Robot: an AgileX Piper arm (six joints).
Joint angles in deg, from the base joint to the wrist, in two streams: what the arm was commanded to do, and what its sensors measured. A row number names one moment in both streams.
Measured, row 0: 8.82, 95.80, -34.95, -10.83, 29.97, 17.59
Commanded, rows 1 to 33: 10.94, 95.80, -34.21, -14.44, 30.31, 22.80; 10.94, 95.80, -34.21, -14.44, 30.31, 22.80; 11.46, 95.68, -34.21, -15.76, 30.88, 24.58; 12.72, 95.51, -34.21, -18.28, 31.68, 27.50; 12.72, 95.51, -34.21, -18.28, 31.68, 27.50; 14.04, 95.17, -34.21, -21.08, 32.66, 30.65; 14.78, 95.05, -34.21, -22.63, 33.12, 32.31; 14.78, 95.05, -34.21, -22.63, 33.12, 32.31; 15.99, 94.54, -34.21, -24.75, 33.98, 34.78; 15.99, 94.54, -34.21, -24.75, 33.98, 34.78; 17.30, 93.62, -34.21, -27.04, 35.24, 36.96; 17.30, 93.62, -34.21, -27.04, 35.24, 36.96; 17.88, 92.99, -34.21, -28.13, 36.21, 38.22; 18.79, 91.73, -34.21, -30.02, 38.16, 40.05; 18.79, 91.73, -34.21, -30.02, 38.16, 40.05; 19.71, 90.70, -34.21, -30.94, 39.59, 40.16; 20.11, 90.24, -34.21, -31.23, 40.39, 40.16; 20.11, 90.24, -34.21, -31.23, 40.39, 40.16; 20.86, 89.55, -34.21, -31.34, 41.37, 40.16; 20.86, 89.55, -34.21, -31.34, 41.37, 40.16; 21.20, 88.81, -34.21, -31.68, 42.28, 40.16; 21.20, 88.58, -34.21, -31.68, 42.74, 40.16; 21.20, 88.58, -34.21, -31.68, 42.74, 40.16; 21.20, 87.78, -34.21, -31.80, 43.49, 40.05; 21.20, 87.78, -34.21, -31.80, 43.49, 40.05; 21.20, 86.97, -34.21, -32.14, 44.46, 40.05; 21.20, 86.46, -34.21, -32.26, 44.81, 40.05; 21.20, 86.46, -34.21, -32.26, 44.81, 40.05; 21.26, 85.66, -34.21, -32.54, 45.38, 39.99; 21.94, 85.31, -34.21, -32.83, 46.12, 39.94; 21.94, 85.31, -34.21, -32.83, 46.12, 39.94; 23.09, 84.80, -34.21, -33.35, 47.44, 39.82; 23.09, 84.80, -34.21, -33.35, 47.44, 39.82
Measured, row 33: 21.77, 86.06, -34.32, -30.19, 43.95, 39.71
